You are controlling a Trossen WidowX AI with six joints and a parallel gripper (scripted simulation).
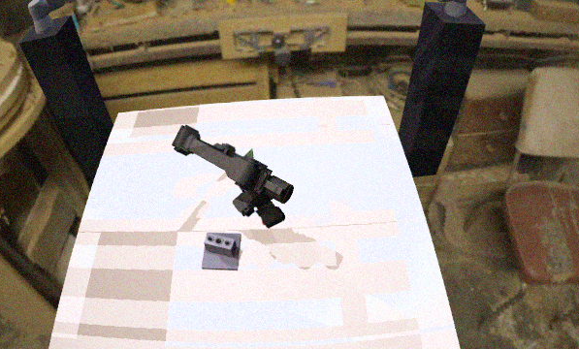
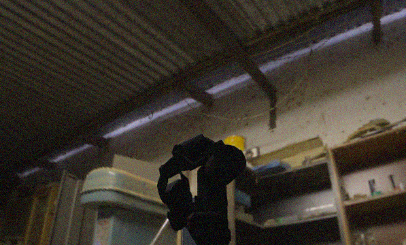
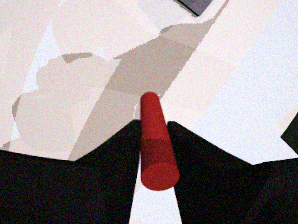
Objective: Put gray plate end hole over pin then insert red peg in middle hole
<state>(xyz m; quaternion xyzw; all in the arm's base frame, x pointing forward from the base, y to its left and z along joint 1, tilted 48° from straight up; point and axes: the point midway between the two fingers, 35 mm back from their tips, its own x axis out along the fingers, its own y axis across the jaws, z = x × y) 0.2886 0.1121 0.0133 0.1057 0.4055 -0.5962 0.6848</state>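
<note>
Now: gripper tip 40 mm short of the gray plate, 150 mm to the left of it and 70 mm above it. Round my gripper tip: red peg: right at my gripper tip; dark square base: 50 mm ahead, 140 mm to the right, 110 mm below.
</note>
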